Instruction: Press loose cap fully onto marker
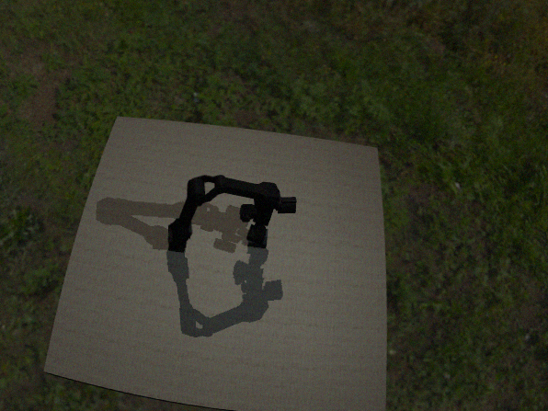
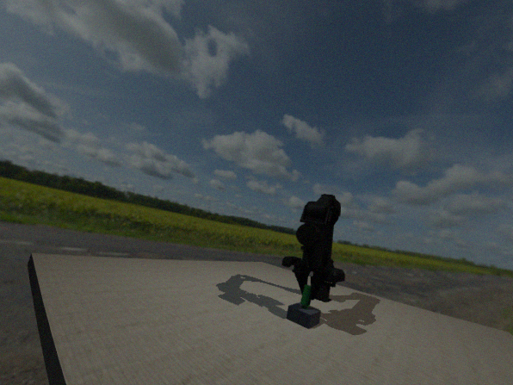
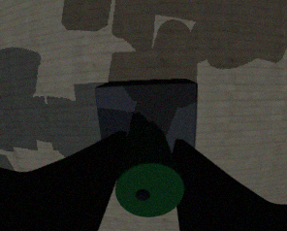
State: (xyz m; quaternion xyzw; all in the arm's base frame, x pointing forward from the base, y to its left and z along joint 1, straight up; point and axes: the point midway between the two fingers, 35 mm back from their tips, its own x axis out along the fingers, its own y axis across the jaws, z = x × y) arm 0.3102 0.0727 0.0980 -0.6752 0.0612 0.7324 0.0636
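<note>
Right now the green cap is 10 mm ahead of my gripper tip and 10 mm above it. Also, from my gripper tip: dark holder block (10 mm ahead, 50 mm below).
</note>
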